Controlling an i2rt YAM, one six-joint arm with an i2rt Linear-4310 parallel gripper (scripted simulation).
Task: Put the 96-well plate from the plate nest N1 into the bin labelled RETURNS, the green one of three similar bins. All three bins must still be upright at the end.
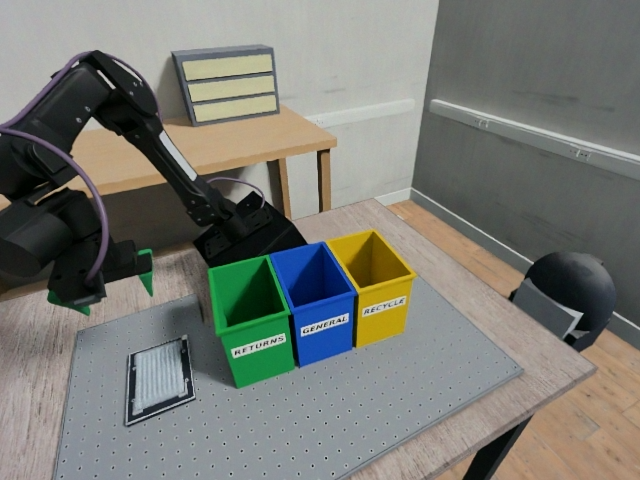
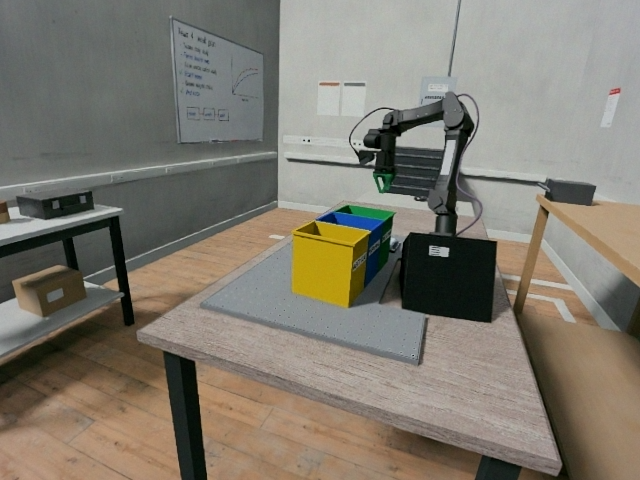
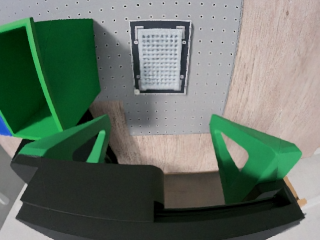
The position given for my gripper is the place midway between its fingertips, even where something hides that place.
In view: my gripper (image 1: 121, 303), a green returns bin (image 1: 260, 349), a blue general bin (image 1: 320, 330) and a yellow recycle bin (image 1: 379, 311).
The green returns bin is seen too in image 2 (image 2: 347, 209) and in image 3 (image 3: 63, 50). The blue general bin shows as well in image 2 (image 2: 353, 221). The yellow recycle bin shows as well in image 2 (image 2: 329, 265).
